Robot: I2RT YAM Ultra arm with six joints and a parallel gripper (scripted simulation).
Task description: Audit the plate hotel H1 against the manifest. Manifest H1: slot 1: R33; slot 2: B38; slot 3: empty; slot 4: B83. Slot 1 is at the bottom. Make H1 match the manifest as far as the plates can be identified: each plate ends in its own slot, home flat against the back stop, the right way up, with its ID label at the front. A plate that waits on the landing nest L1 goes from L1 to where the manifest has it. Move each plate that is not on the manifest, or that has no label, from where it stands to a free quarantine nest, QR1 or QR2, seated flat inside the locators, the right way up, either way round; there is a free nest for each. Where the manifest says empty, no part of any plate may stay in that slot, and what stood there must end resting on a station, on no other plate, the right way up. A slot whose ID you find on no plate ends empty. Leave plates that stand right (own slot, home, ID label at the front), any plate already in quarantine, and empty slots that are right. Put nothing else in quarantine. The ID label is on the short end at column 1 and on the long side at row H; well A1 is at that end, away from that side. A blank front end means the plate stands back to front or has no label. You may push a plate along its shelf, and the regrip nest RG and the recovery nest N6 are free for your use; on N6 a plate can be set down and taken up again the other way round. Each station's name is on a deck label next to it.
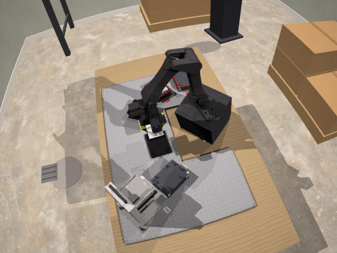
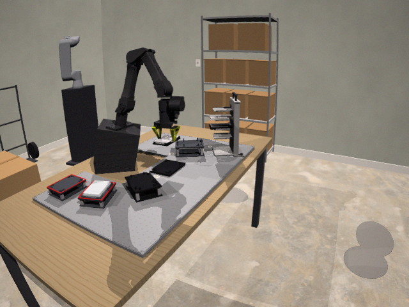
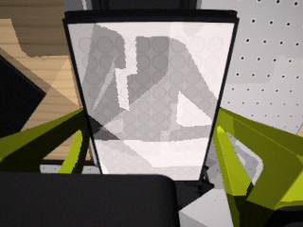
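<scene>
Now: the regrip nest 30 mm ahead of my hand, 240 mm to the left of it and 100 mm below it. From my hand the other things lie so: RG deck label 70 mm behind, 210 mm to the left, 160 mm below; then dark well plate 200 mm ahead, 310 mm to the left; then N6 deck label 20 mm behind, 100 mm to the right, 160 mm below.
</scene>
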